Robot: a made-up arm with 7 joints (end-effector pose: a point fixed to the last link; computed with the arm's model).
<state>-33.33 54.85 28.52 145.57 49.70 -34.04 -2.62</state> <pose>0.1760 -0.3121 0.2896 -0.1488 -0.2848 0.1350 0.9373</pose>
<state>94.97 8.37 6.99 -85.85 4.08 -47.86 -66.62</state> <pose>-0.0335 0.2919 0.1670 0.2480 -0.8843 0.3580 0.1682</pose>
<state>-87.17 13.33 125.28 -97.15 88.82 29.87 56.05</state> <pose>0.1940 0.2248 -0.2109 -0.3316 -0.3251 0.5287 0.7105</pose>
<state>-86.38 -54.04 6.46 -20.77 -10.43 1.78 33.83</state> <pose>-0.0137 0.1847 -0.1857 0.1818 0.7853 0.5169 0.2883</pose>
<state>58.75 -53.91 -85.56 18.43 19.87 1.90 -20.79</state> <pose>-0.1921 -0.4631 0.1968 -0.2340 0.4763 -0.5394 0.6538</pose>
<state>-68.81 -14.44 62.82 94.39 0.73 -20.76 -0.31</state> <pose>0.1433 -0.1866 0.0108 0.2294 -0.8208 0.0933 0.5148</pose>
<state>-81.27 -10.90 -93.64 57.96 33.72 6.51 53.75</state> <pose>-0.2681 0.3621 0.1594 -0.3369 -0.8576 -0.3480 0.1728</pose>
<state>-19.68 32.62 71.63 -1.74 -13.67 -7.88 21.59</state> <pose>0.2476 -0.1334 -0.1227 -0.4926 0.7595 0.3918 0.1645</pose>
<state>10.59 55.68 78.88 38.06 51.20 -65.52 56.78</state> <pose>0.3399 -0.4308 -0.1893 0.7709 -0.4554 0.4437 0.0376</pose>
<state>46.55 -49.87 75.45 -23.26 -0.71 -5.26 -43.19</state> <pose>0.1735 0.0855 0.3546 -0.1371 -0.7314 0.5502 0.3787</pose>
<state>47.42 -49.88 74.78 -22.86 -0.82 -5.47 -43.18</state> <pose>0.1711 0.0840 0.3556 -0.1322 -0.7351 0.5504 0.3731</pose>
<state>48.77 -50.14 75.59 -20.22 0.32 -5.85 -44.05</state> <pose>0.1730 0.0812 0.3570 -0.1518 -0.7320 0.5474 0.3761</pose>
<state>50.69 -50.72 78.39 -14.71 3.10 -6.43 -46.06</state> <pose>0.1820 0.0766 0.3572 -0.2028 -0.7172 0.5402 0.3908</pose>
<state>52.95 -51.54 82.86 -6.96 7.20 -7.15 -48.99</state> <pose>0.1992 0.0699 0.3531 -0.2775 -0.6868 0.5293 0.4138</pose>
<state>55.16 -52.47 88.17 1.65 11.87 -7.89 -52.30</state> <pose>0.2232 0.0606 0.3425 -0.3592 -0.6414 0.5174 0.4380</pose>
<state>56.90 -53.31 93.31 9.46 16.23 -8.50 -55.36</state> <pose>0.2486 0.0494 0.3268 -0.4311 -0.5892 0.5078 0.4574</pose>
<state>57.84 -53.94 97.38 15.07 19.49 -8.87 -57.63</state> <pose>0.2691 0.0388 0.3114 -0.4820 -0.5436 0.5016 0.4697</pose>
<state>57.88 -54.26 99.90 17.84 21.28 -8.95 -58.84</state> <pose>0.2815 0.0321 0.3015 -0.5100 -0.5147 0.4979 0.4765</pose>
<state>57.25 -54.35 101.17 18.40 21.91 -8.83 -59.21</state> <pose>0.2873 0.0298 0.2977 -0.5220 -0.5011 0.4954 0.4806</pose>
